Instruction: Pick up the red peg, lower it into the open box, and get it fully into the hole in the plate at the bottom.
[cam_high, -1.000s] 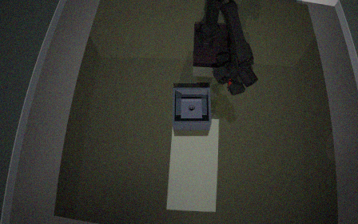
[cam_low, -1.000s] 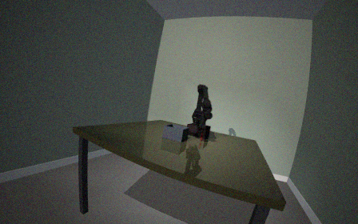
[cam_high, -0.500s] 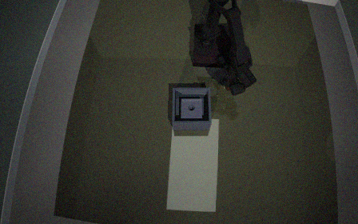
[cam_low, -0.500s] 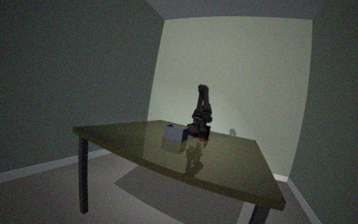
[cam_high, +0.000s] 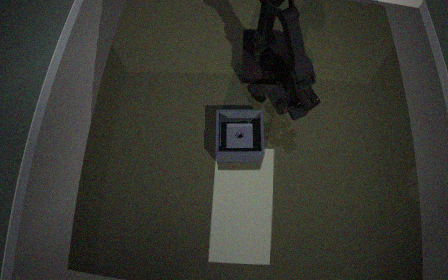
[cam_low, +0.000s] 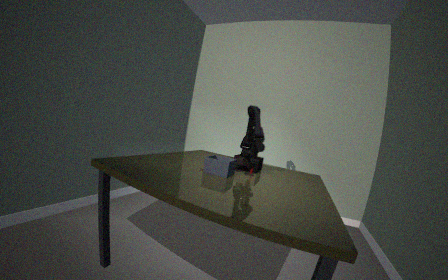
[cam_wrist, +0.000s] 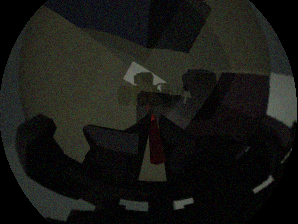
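My gripper tip is 16 cm short of the grey-blue box, 14 cm to the left of it and 1 cm above it. The rest, counted from my gripper tip: red peg (2 cm above, 1 cm to the left, 1 cm behind).
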